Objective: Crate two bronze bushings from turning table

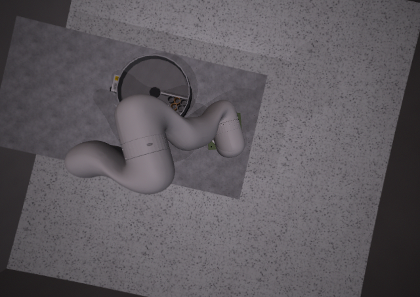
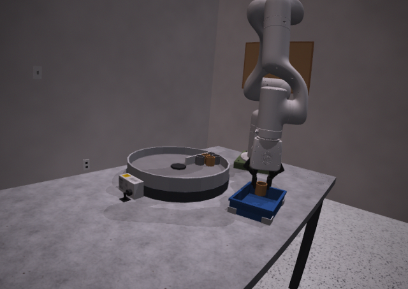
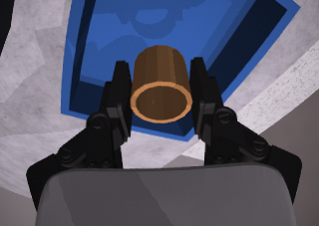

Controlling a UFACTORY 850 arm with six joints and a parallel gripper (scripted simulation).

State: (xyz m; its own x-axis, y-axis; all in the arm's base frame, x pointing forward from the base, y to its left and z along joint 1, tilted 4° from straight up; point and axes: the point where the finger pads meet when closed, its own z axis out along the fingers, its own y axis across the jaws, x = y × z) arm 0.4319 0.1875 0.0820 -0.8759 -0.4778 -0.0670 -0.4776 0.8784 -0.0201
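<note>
Right now the blue crate is 10 mm ahead of my hand and 70 mm below it. The rest, counted from my hand: turning table (10 mm ahead, 360 mm to the right, 40 mm below).
</note>
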